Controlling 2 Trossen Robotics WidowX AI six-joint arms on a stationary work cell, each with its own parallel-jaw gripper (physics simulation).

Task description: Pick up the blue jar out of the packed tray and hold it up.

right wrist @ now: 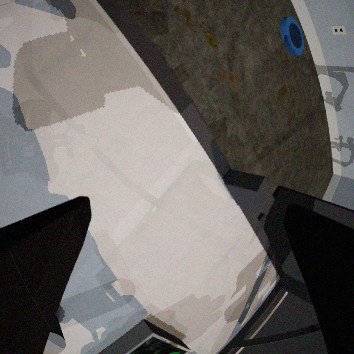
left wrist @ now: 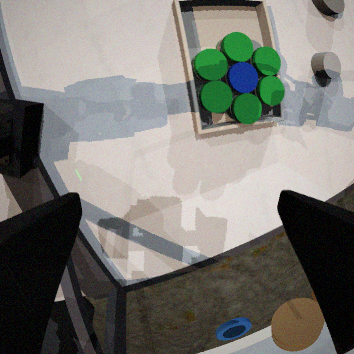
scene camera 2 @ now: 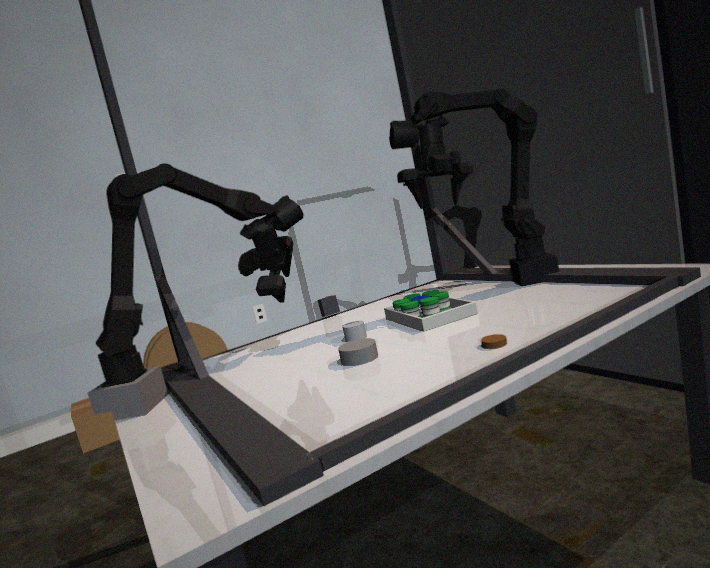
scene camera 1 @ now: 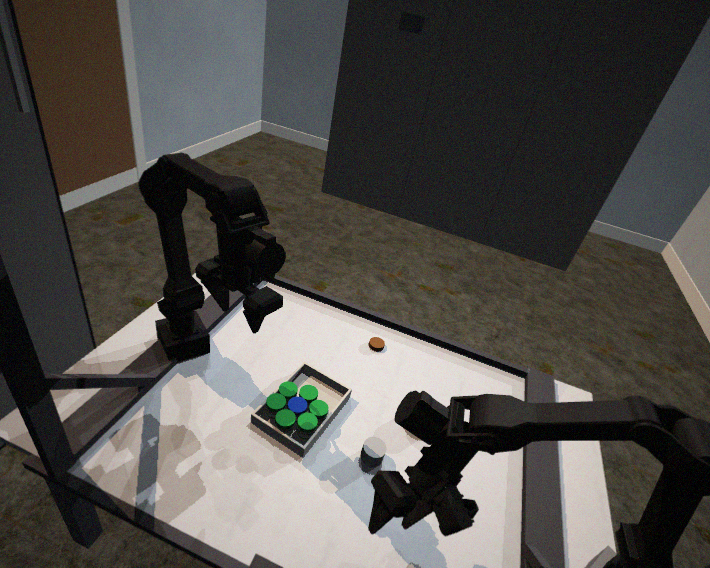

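Where they show: left gripper, fingertip midpoint: (left wrist: 182, 202) (scene camera 2: 438, 206) (scene camera 1: 240, 321); right gripper, fingertip midpoint: (right wrist: 191, 211) (scene camera 2: 284, 288) (scene camera 1: 387, 529); left arm's base at its link origin: (scene camera 2: 532, 257) (scene camera 1: 182, 327); right arm's base at its link origin: (scene camera 2: 125, 378).
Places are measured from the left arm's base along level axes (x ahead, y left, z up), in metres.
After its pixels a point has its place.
The blue jar (scene camera 1: 297, 404) @(y 0.151, x 0.318, z -0.015 m) (scene camera 2: 420, 297) @(y 0.153, x 0.317, z -0.015 m) (left wrist: 243, 77) @(y 0.151, x 0.318, z -0.015 m) stands upright in the tray (scene camera 1: 277, 435) @(y 0.088, x 0.351, z -0.045 m) (scene camera 2: 447, 316) @(y 0.270, x 0.270, z -0.044 m) (left wrist: 186, 65) @(y 0.143, x 0.243, z -0.034 m), closely ringed by several green-lidded jars (scene camera 1: 288, 388) @(y 0.154, x 0.270, z -0.015 m) (scene camera 2: 429, 305) @(y 0.213, x 0.302, z -0.025 m) (left wrist: 216, 96) @(y 0.113, x 0.289, z -0.015 m). My left gripper (scene camera 1: 239, 318) @(y 0.053, x 0.224, z 0.188 m) (scene camera 2: 439, 204) @(y 0.053, x 0.224, z 0.188 m) (left wrist: 182, 202) @(y 0.053, x 0.224, z 0.188 m) is open and empty, high above the table, up and left of the tray in scene camera 1. My right gripper (scene camera 1: 389, 527) @(y 0.126, x 0.649, z 0.069 m) (scene camera 2: 285, 288) @(y 0.126, x 0.649, z 0.069 m) (right wrist: 191, 211) @(y 0.126, x 0.649, z 0.069 m) is open and empty, raised over the table and well apart from the tray. A tray corner (right wrist: 125, 337) @(y 0.154, x 0.396, z -0.054 m) shows at the bottom of the right wrist view; the blue jar does not show there.
A grey cylinder (scene camera 1: 371, 453) @(y 0.234, x 0.490, z -0.025 m) (scene camera 2: 354, 330) @(y 0.275, x 0.478, z -0.034 m) (left wrist: 327, 65) @(y 0.243, x 0.470, z -0.025 m) stands between the tray and my right gripper in scene camera 1. A wider, low grey cylinder (scene camera 2: 358, 353) @(y 0.442, x 0.459, z -0.038 m) stands near it. A small brown disc (scene camera 1: 376, 342) @(y 0.466, x 0.209, z -0.048 m) (scene camera 2: 493, 341) @(y 0.485, x 0.213, z -0.048 m) lies near a table edge. Dark frame bars border the table.
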